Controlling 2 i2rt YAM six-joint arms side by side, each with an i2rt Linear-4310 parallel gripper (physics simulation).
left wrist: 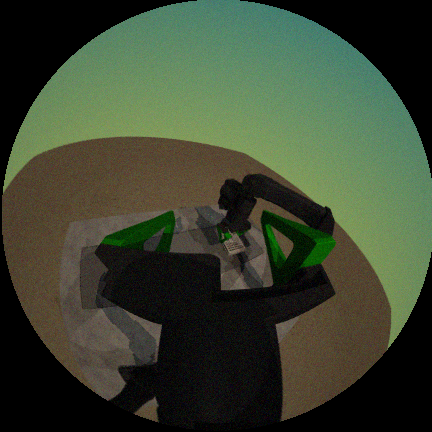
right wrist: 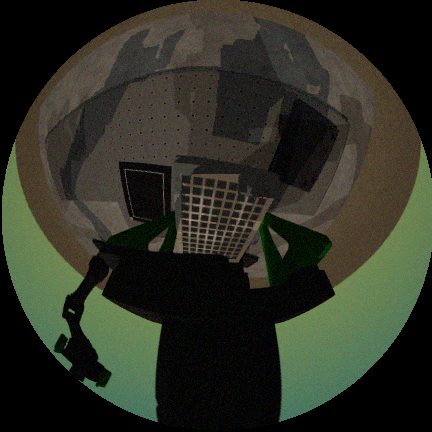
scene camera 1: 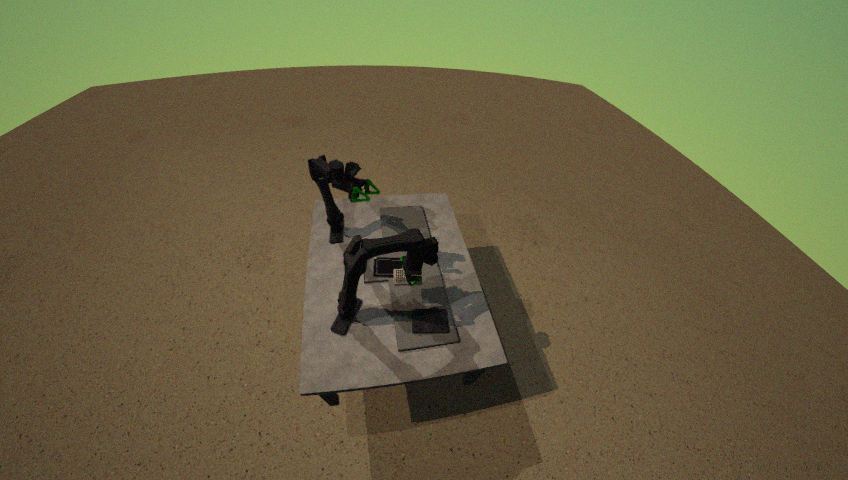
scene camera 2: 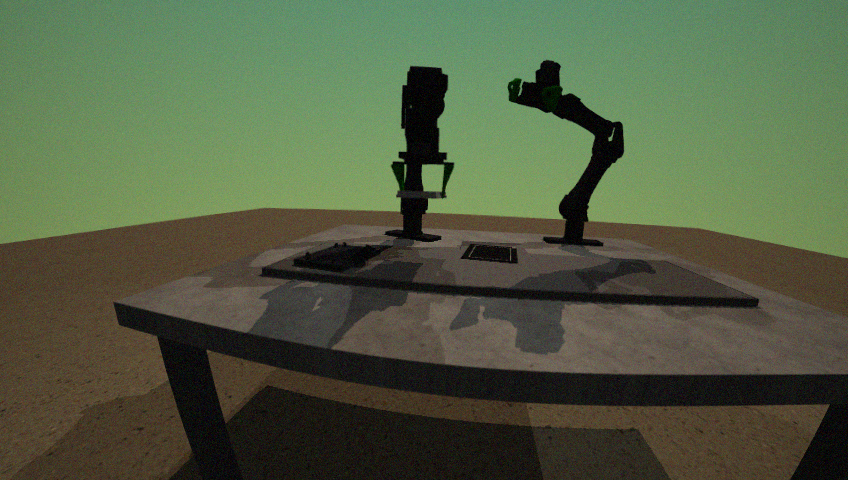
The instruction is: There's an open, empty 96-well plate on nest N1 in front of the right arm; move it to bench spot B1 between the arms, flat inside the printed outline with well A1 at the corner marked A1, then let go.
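Seen in the pictures: left gripper, fingertip midpoint: (left wrist: 217, 214) (scene camera 1: 374, 195) (scene camera 2: 525, 87); right gripper, fingertip midpoint: (left wrist: 228, 238) (right wrist: 217, 214) (scene camera 1: 409, 277) (scene camera 2: 422, 197); left arm's base at its link origin: (left wrist: 147, 374) (scene camera 1: 336, 230) (scene camera 2: 572, 242); right arm's base at its link origin: (scene camera 1: 346, 315) (scene camera 2: 412, 236).
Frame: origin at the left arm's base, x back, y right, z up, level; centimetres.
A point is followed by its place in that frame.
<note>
The 96-well plate (scene camera 1: 399, 275) @(x -33.0, y 45.6, z 15.7 cm) (scene camera 2: 410, 194) @(x -42.9, y 47.9, z 15.4 cm) (left wrist: 234, 244) @(x -33.6, y 46.7, z 15.5 cm) (right wrist: 217, 220) @(x -37.9, y 46.3, z 16.0 cm) is pale, with a grid of dark wells facing up. My right gripper (scene camera 1: 409, 271) @(x -37.5, y 46.4, z 14.6 cm) (scene camera 2: 421, 193) @(x -37.5, y 46.4, z 14.6 cm) (right wrist: 217, 214) @(x -37.5, y 46.4, z 14.6 cm) is shut on its sides and holds it roughly level, well above the table. Bench spot B1 (scene camera 1: 386, 267) @(x -28.0, y 30.2, z 1.5 cm) (scene camera 2: 490, 253) @(x -31.4, y 30.3, z 1.5 cm) (right wrist: 145, 195) @(x -30.5, y 30.3, z 1.5 cm) is a dark pad with a thin printed outline; the plate hangs beside it in the right wrist view. The A1 marks are too small to read. Nest N1 (scene camera 1: 430, 321) @(x -45.9, y 63.5, z 2.5 cm) (scene camera 2: 333, 258) @(x -52.9, y 60.5, z 3.3 cm) (right wrist: 306, 145) @(x -46.6, y 62.2, z 2.5 cm) holds no plate. My left gripper (scene camera 1: 368, 193) @(x -23.6, y 23.0, z 43.8 cm) (scene camera 2: 533, 93) @(x -23.6, y 23.0, z 43.8 cm) (right wrist: 82, 361) is open, raised and empty.
A thin perforated board (scene camera 1: 407, 214) @(x -43.6, y -10.1, z 1.3 cm) (scene camera 2: 702, 284) @(x -46.2, y -12.9, z 1.2 cm) (right wrist: 150, 110) @(x -48.6, y 33.2, z 1.3 cm) lies on the grey table (scene camera 1: 333, 368) @(x -1.8, y 80.7, z 0.0 cm) (scene camera 2: 380, 344) @(x -74.0, y 43.5, z 0.0 cm), with the nest on it. Arm shadows cross both. The left arm stands raised at the back in scene camera 1, apart from the right arm.
</note>
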